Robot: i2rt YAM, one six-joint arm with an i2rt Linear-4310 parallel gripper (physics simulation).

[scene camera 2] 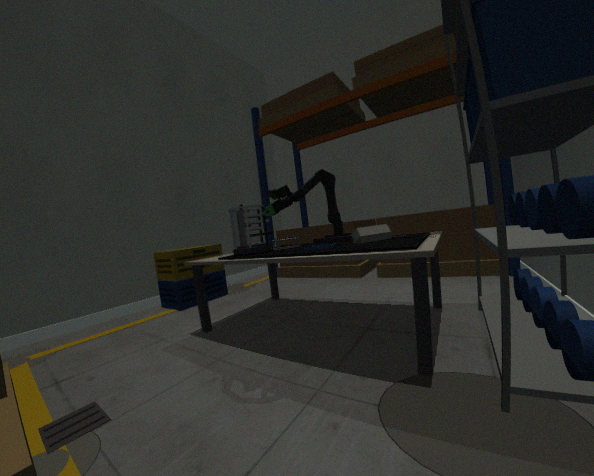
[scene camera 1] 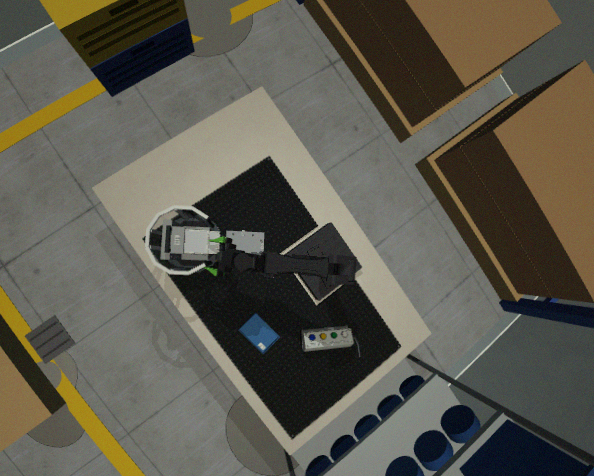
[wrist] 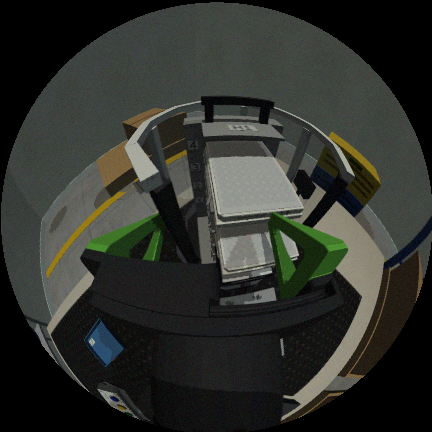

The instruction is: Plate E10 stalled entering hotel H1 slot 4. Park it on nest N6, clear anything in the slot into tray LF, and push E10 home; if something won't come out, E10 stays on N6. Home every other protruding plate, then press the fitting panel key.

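Hotel H1 stands at the table's end. Plate E10 sticks out at slot 4, light grey and level. A lower plate also protrudes beneath it. My gripper is open and empty in front of the hotel, offset to one side: one green finger overlaps E10's front corner in view, the other is beyond its side. A silver nest plate lies before the hotel; N6 is not clearly legible. The blue tray and panel are on the mat.
A pale curved guard rail on posts surrounds the hotel, with its gap facing the arm. The arm's base plate sits on the black mat. Crates stand on the floor beyond the table.
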